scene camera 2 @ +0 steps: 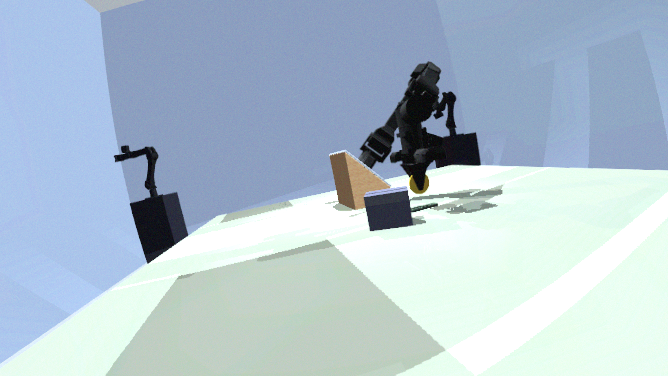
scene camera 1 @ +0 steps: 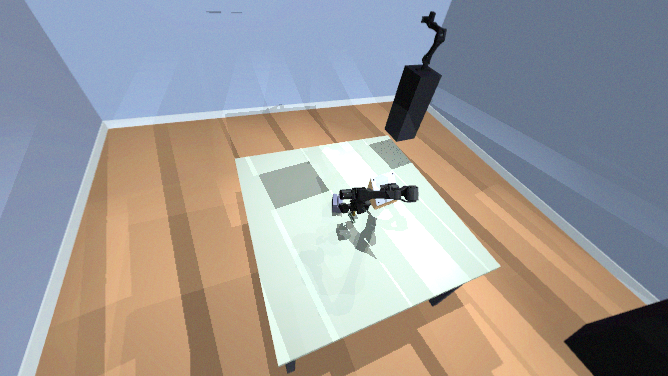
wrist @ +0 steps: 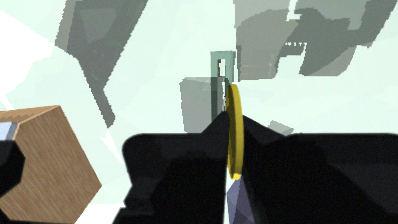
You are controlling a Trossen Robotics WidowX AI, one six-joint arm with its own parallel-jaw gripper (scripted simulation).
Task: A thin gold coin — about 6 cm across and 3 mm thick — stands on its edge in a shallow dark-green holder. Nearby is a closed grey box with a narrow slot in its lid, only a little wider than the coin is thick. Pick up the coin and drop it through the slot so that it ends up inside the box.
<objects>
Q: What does my gripper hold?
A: A gold coin.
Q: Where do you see a gold coin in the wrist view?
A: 233, 101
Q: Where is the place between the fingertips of my gripper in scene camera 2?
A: At 420, 190
</objects>
